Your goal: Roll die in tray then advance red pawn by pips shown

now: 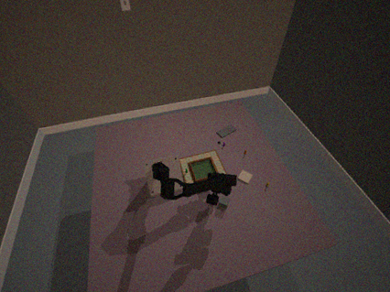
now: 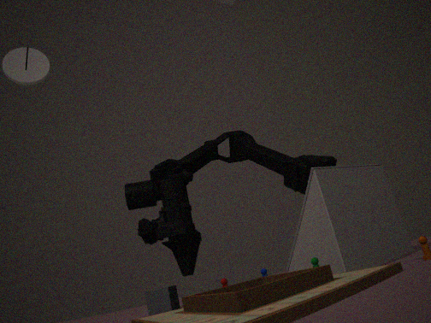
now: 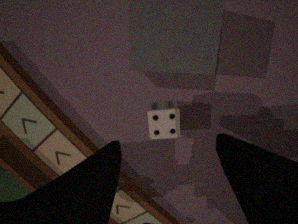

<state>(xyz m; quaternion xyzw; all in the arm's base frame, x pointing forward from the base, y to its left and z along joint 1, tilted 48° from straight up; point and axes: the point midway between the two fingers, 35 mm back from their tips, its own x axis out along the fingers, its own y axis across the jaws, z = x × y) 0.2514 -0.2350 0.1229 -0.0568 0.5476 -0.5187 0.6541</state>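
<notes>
Now: gripper tip 50 mm above the white die. Also, from my gripper tip: green-felt tray: 20 mm ahead, 220 mm to the left, 60 mm below; then red pawn: 10 mm behind, 110 mm to the left, 40 mm below; then blue pawn: 100 mm behind, 110 mm to the left, 40 mm below.
</notes>
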